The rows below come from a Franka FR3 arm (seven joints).
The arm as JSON. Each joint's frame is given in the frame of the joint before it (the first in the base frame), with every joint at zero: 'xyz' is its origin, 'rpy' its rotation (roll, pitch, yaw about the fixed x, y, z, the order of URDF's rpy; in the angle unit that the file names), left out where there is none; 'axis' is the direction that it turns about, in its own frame. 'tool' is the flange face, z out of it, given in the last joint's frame.
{
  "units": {
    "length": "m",
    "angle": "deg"
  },
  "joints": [
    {
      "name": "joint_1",
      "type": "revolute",
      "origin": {
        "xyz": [
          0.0,
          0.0,
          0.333
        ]
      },
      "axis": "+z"
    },
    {
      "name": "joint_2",
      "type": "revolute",
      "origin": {
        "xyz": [
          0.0,
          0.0,
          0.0
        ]
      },
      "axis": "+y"
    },
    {
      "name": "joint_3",
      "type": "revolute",
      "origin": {
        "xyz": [
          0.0,
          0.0,
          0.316
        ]
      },
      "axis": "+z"
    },
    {
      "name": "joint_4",
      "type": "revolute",
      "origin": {
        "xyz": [
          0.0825,
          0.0,
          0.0
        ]
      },
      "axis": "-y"
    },
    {
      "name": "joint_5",
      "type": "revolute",
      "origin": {
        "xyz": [
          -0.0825,
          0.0,
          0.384
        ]
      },
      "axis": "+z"
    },
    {
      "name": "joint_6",
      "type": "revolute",
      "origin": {
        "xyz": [
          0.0,
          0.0,
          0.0
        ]
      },
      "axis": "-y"
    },
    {
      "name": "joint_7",
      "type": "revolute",
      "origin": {
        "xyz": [
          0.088,
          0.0,
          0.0
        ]
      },
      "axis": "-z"
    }
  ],
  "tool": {
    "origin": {
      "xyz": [
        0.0,
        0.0,
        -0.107
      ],
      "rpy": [
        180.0,
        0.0,
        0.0
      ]
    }
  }
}
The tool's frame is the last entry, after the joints.
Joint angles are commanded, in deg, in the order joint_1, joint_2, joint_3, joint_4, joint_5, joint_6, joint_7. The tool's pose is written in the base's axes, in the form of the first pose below.
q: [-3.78, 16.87, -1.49, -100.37, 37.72, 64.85, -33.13]
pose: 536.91, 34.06, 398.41, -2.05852, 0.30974, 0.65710
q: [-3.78, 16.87, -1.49, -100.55, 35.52, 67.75, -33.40]
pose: 541.03, 28.38, 392.85, -2.12158, 0.30995, 0.63117
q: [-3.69, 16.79, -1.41, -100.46, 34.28, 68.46, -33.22]
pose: 541.87, 27.18, 392.40, -2.14863, 0.31727, 0.62786
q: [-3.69, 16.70, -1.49, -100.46, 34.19, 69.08, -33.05]
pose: 543.15, 25.93, 392.81, -2.16003, 0.31471, 0.61679
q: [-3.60, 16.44, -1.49, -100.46, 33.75, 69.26, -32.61]
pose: 542.92, 25.87, 394.68, -2.17234, 0.32050, 0.61237
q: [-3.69, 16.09, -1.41, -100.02, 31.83, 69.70, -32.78]
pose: 543.82, 21.74, 398.57, -2.21069, 0.32286, 0.61299
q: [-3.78, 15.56, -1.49, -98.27, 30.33, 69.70, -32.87]
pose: 548.53, 16.87, 413.51, -2.25650, 0.30663, 0.60807
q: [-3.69, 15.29, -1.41, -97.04, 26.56, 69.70, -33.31]
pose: 550.06, 10.71, 420.59, -2.32065, 0.31995, 0.62196
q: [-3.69, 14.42, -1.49, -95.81, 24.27, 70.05, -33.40]
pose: 552.27, 4.95, 435.13, -2.37960, 0.31167, 0.61558
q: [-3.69, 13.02, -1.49, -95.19, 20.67, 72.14, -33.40]
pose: 554.75, -3.57, 450.01, -2.47684, 0.29923, 0.59411
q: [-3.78, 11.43, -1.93, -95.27, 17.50, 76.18, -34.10]
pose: 559.18, -16.91, 463.54, -2.58345, 0.25697, 0.56036
